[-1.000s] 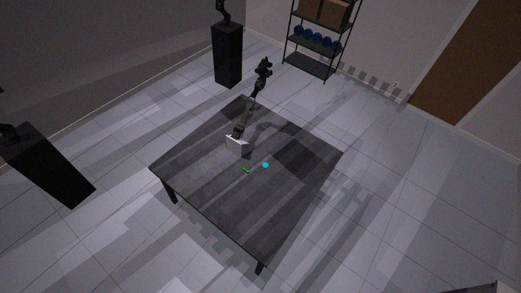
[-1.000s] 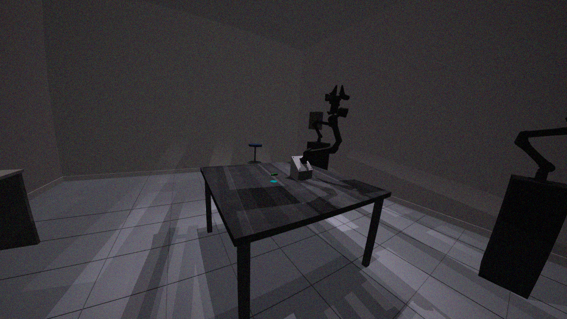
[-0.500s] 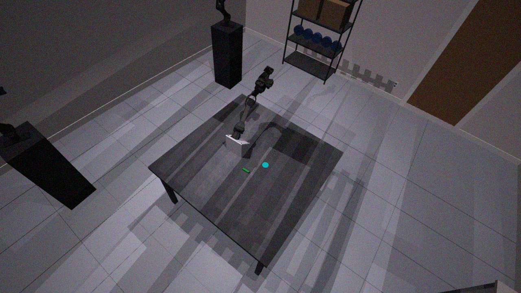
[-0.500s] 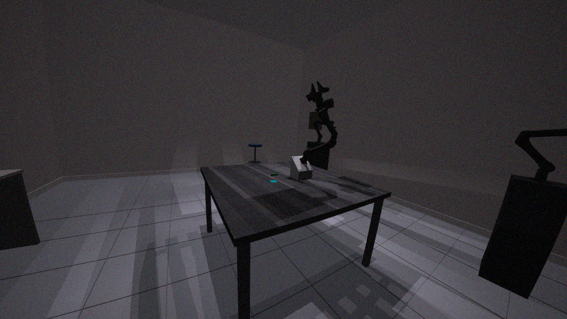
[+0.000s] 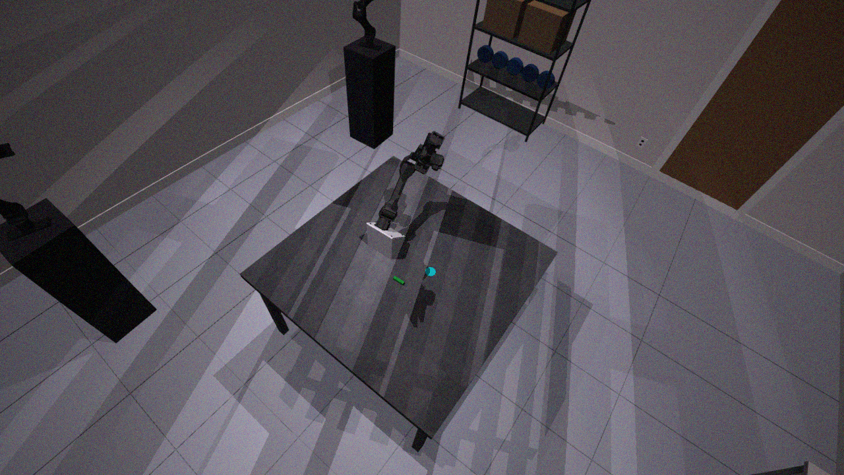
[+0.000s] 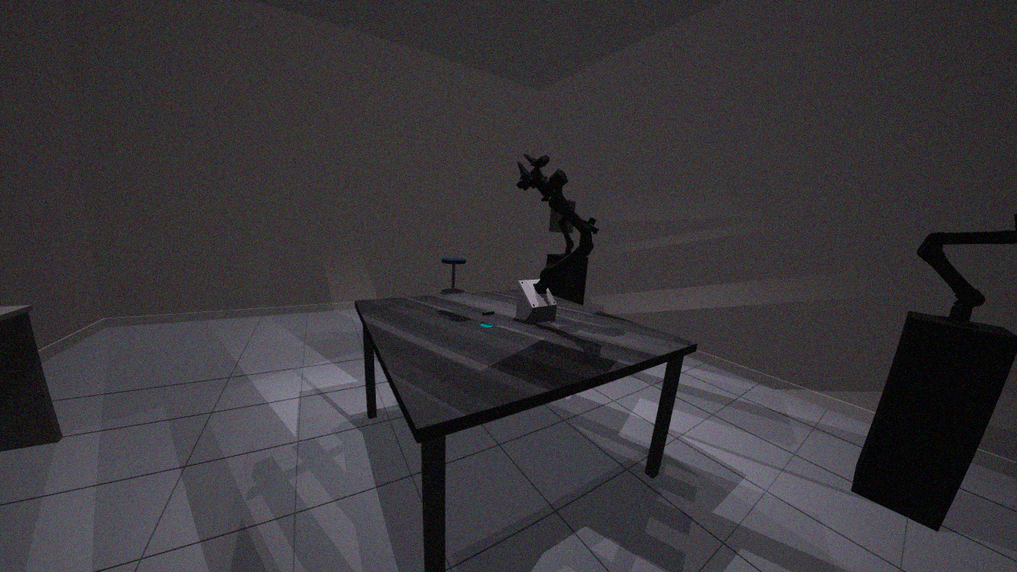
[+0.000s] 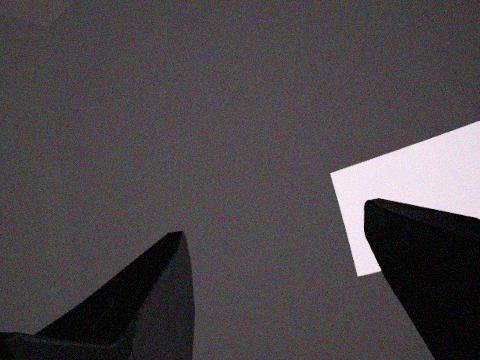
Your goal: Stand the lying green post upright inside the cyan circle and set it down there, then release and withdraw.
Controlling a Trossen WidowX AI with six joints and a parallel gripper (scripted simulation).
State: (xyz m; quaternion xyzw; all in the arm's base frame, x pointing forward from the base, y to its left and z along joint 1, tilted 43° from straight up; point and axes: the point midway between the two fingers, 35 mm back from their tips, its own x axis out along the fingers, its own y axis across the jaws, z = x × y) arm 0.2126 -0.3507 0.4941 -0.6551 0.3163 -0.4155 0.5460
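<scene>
My gripper tip is now 770 mm above the green post and 200 mm to the left of it. Also, from my gripper tip: cyan circle (780 mm below, 110 mm ahead, 40 mm to the right).
</scene>
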